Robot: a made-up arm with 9 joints. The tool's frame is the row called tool. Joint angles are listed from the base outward.
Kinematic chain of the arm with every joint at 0, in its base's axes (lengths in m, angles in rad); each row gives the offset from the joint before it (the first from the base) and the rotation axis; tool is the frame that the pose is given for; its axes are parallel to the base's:
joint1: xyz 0 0 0.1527 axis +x
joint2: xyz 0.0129 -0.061 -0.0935 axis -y
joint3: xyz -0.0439 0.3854 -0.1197 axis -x
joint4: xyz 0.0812 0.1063 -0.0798 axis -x
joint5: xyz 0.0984 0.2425 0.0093 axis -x
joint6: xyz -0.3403 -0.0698 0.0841 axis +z
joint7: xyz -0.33 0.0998 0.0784 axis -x
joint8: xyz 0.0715 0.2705 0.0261 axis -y
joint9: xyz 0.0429 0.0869 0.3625 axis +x
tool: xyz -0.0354 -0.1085 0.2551
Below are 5 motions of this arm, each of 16 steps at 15 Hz.
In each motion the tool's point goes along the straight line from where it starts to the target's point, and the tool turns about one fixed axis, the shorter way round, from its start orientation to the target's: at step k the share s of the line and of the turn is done. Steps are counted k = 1, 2, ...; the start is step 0. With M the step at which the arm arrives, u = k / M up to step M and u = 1 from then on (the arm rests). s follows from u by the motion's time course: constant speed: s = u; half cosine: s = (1 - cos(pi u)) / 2; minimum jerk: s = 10 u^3 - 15 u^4 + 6 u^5.
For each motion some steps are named. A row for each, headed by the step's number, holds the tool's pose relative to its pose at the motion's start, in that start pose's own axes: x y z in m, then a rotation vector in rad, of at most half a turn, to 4 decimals.
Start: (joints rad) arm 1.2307 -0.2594 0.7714 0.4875 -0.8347 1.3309 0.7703 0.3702 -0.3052
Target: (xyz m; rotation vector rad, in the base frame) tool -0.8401 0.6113 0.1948 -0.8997 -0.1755 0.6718
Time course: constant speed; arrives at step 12
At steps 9, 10, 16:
9: 0.0634 0.3315 -0.4747 -0.3321 1.0787 0.2115
10: 0.0704 0.3683 -0.5274 -0.3690 1.1985 0.2350
16: 0.0845 0.4420 -0.6329 -0.4428 1.4382 0.2820

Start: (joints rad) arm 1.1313 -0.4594 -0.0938 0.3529 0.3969 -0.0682 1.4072 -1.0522 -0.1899
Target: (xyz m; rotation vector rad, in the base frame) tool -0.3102 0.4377 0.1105 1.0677 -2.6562 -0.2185
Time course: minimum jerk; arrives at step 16
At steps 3, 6, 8, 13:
3: 0.0268 0.0183 -0.0248 -0.0425 0.0762 0.0459
6: 0.1513 0.1031 -0.1399 -0.2398 0.4300 0.2591
8: 0.2750 0.1873 -0.2543 -0.4357 0.7812 0.4707
13: 0.5231 0.3564 -0.4837 -0.8288 1.4862 0.8955

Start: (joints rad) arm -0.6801 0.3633 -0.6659 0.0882 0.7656 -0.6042 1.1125 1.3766 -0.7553
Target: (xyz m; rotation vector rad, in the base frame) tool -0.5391 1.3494 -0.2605 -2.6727 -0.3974 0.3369
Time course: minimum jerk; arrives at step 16
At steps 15, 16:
15: 0.5227 -0.4262 -0.9147 0.4296 0.0453 0.7205
16: 0.5239 -0.4271 -0.9168 0.4306 0.0454 0.7221

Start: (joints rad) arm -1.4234 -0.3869 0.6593 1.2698 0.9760 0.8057 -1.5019 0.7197 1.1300
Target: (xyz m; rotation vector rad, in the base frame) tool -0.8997 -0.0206 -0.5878 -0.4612 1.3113 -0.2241
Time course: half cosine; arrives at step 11
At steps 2, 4, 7, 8, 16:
2: -0.0341 -0.0196 0.0110 0.0593 0.0526 0.0785
4: -0.1256 -0.0720 0.0405 0.2183 0.1938 0.2892
7: -0.3040 -0.1743 0.0980 0.5286 0.4691 0.7002
8: -0.3554 -0.2038 0.1145 0.6180 0.5485 0.8186
16: -0.4296 -0.2464 0.1384 0.7469 0.6629 0.9894

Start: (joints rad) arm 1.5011 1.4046 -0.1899 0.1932 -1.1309 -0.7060 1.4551 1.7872 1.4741
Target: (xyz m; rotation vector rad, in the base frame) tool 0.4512 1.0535 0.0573 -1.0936 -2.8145 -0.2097
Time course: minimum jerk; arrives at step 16
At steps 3, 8, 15, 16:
3: -0.0491 -0.0125 0.0234 -0.0084 -0.0184 0.0634
8: -0.5029 -0.1279 0.2404 -0.0861 -0.1884 0.6496
15: -1.0037 -0.2552 0.4797 -0.1717 -0.3760 1.2962
16: -1.0059 -0.2558 0.4808 -0.1721 -0.3769 1.2991

